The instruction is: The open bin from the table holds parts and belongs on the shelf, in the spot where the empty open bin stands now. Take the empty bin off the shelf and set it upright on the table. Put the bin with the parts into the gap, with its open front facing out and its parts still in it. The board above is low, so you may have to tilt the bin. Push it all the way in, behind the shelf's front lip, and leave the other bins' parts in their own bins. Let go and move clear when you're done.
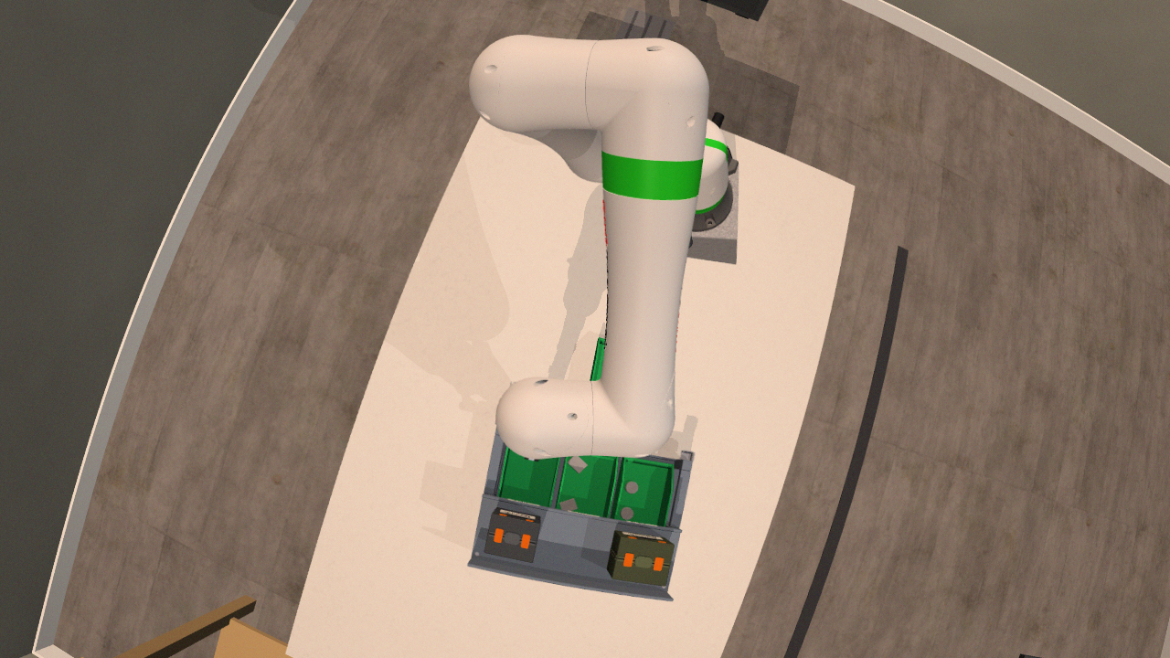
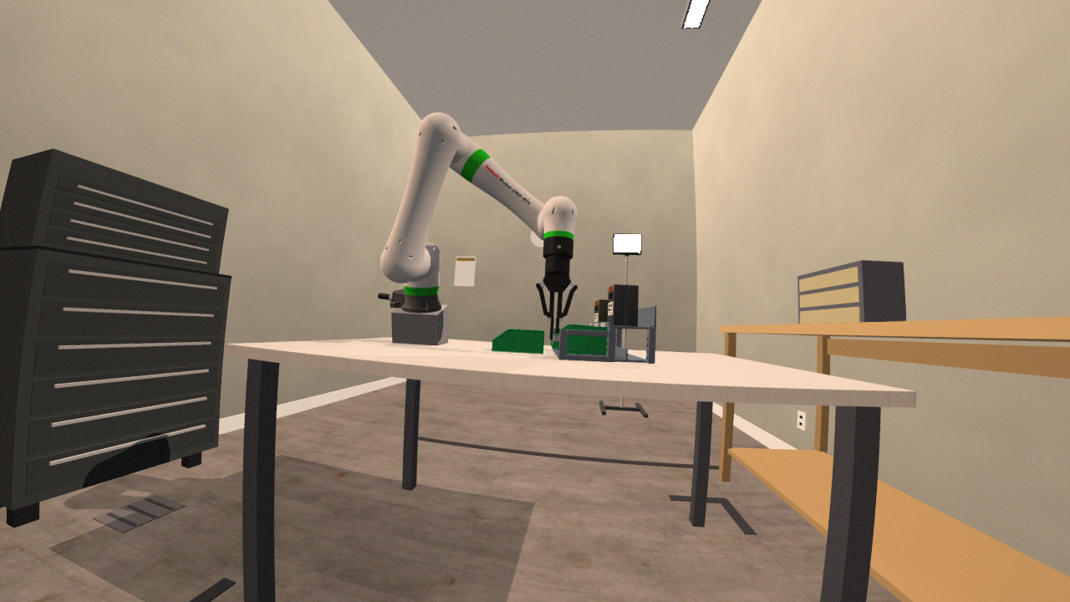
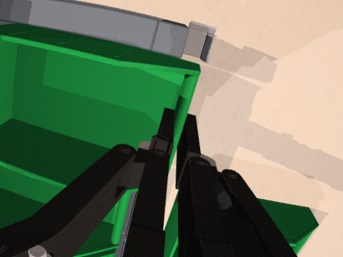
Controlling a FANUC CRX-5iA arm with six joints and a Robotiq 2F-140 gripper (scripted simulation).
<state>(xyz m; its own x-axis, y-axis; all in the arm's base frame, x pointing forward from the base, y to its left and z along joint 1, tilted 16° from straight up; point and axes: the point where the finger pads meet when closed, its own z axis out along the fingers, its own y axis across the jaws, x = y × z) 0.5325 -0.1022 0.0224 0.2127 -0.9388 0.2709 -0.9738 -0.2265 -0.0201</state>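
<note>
The grey cube is 4 cm ahead of my hand, 10 cm to the left of it and 6 cm below it. Round my hand: grey shelf: 11 cm ahead, 14 cm to the left, 2 cm below.
</note>
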